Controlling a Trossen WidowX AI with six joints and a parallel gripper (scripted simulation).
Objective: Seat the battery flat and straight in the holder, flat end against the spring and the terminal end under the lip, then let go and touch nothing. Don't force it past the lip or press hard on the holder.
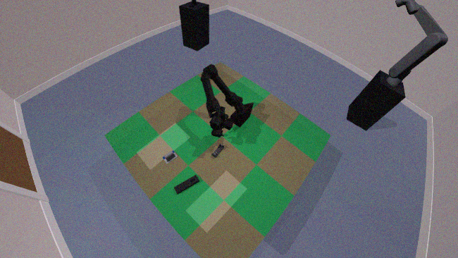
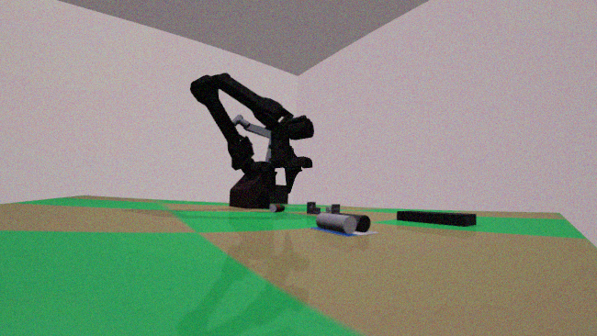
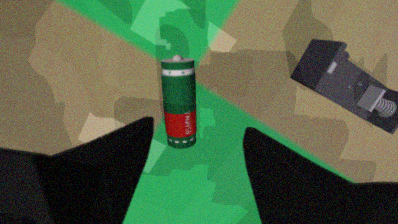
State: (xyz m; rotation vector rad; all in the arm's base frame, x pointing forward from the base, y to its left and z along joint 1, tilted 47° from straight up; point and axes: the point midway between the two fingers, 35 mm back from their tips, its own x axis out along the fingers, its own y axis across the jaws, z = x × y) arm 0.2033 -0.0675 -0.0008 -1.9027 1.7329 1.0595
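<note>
My gripper tip is now 40 mm above the battery, 10 mm to the left of it and 10 mm past it.
</note>
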